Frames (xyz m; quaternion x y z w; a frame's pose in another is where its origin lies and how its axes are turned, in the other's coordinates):
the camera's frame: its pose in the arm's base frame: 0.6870 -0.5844 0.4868 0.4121 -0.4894 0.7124 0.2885
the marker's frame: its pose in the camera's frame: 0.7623 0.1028 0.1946 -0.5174 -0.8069 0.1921 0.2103
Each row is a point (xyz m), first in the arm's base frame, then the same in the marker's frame.
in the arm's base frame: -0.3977 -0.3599 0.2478
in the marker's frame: 0.7958 0.4012 0.8100
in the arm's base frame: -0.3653 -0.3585 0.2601
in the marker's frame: 0.7695 0.3788 0.8068
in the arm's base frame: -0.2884 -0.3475 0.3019
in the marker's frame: 0.6945 0.3332 0.7982
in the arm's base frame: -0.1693 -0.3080 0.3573
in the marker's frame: 0.5747 0.2671 0.8085
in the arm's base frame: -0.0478 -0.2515 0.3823
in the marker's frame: 0.4679 0.1936 0.8504
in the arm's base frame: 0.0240 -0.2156 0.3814
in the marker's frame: 0.4149 0.1450 0.8862
